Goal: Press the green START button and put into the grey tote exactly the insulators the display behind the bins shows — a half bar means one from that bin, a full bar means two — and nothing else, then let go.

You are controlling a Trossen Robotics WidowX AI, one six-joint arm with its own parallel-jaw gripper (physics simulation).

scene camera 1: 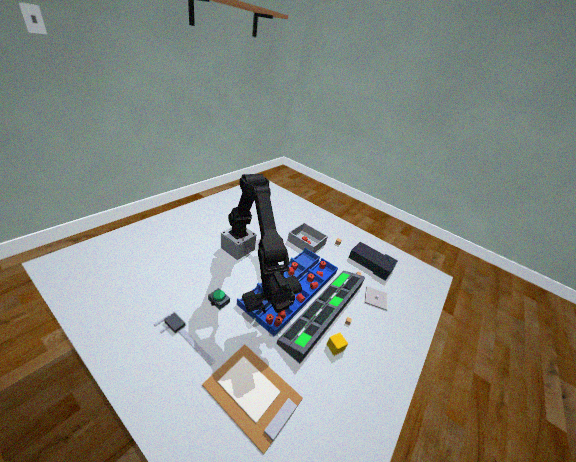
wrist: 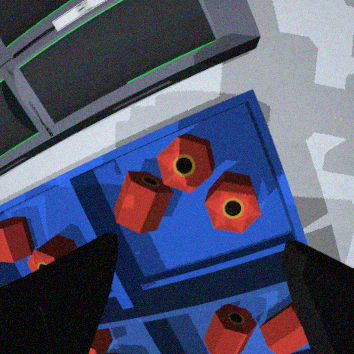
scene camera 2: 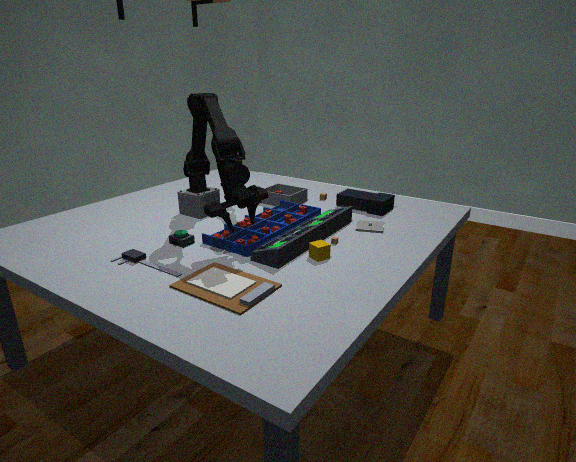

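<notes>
My gripper (scene camera 1: 274, 303) (scene camera 2: 242, 225) (wrist: 201, 248) is open and empty, low over the blue bins (scene camera 1: 307, 258) (scene camera 2: 235, 245) (wrist: 270, 125). In the wrist view an end bin holds three red insulators: one (wrist: 185, 162) and another (wrist: 233, 205) show their holes upward, and a third (wrist: 142, 202) is tilted or on its side. This bin lies ahead of the fingertips. The grey tote (scene camera 1: 302, 245) (scene camera 2: 294, 199) holds red insulators (scene camera 1: 306, 240), seemingly two. The START button (scene camera 1: 219, 295) (scene camera 2: 181, 233) is green. The display (scene camera 1: 320, 315) (scene camera 2: 270, 257) (wrist: 125, 55) shows three green areas; bar lengths are unclear.
A yellow cube (scene camera 1: 337, 343) (scene camera 2: 319, 250) and small tan blocks (scene camera 1: 348, 321) (scene camera 2: 323, 196) lie behind the display. A dark box (scene camera 1: 372, 260) (scene camera 2: 365, 201) is near the tote side. A clipboard (scene camera 1: 225, 382) (scene camera 2: 197, 295) and a caliper-like tool (scene camera 1: 175, 322) (scene camera 2: 133, 255) lie nearer the button side.
</notes>
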